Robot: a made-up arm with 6 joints.
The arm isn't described. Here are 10 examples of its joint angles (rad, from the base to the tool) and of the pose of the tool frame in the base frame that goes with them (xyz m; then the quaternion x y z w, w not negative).
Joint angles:
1: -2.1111 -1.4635 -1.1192 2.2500 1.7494 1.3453
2: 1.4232 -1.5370 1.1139 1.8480 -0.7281 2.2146
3: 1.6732 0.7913 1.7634 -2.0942 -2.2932 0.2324
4: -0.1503 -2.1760 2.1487 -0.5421 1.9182 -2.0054
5: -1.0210 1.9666 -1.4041 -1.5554 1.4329 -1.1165
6: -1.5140 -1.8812 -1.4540 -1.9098 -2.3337 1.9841
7: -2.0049 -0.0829 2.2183 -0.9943 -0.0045 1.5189
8: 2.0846 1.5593 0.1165 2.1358 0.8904 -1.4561
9: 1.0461 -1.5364 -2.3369 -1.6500 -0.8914 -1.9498
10: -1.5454 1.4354 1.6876 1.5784 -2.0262 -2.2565
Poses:
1: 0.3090 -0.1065 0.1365 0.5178 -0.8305 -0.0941 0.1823
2: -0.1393 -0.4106 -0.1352 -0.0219 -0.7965 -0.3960 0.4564
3: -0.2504 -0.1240 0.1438 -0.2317 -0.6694 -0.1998 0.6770
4: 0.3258 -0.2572 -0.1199 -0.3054 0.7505 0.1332 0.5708
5: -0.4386 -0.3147 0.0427 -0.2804 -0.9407 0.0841 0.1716
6: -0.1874 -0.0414 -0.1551 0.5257 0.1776 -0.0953 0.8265
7: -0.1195 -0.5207 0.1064 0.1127 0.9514 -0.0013 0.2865
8: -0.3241 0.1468 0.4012 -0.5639 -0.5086 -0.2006 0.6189
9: 0.1676 0.4707 0.1193 -0.7901 -0.1168 0.5703 0.1919
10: -0.1322 -0.3171 -0.1245 0.0965 0.8792 0.2731 0.3783
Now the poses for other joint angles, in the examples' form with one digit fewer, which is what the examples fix.
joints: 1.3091 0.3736 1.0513 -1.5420 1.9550 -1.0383
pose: -0.186 0.053 -0.313 0.480 -0.577 -0.549 0.367
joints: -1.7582 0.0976 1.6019 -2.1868 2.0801 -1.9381
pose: -0.059 -0.124 -0.358 0.730 0.099 -0.365 0.569
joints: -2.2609 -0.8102 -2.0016 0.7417 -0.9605 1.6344
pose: -0.198 0.369 0.131 0.399 0.157 -0.894 0.129
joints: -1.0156 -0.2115 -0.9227 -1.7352 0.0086 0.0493
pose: 0.366 0.297 0.149 -0.634 0.375 0.520 0.433
